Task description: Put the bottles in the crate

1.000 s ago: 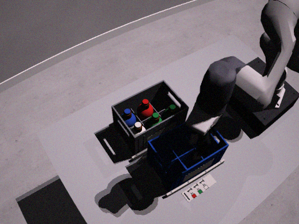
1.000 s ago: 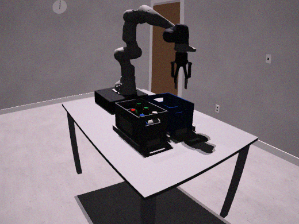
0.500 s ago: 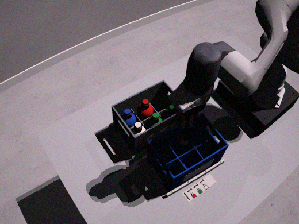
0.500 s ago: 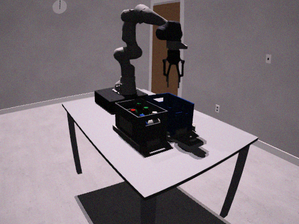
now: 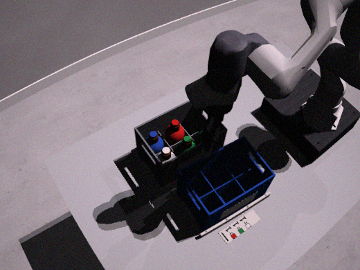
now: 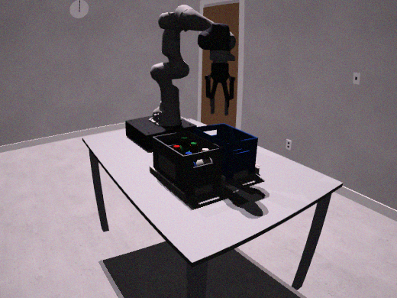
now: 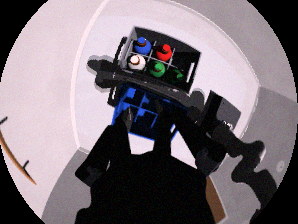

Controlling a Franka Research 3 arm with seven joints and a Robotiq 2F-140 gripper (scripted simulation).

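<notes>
Now: the red-label bottle 220 mm below my hand, 200 mm to the right of it and 60 mm behind it. From my hand the other things lie so: black crate 230 mm below, 160 mm to the right, 40 mm behind; white-labelled bottle 220 mm below, 140 mm to the right, 50 mm ahead; blue crate 230 mm below, 70 mm to the left, 30 mm behind.
</notes>
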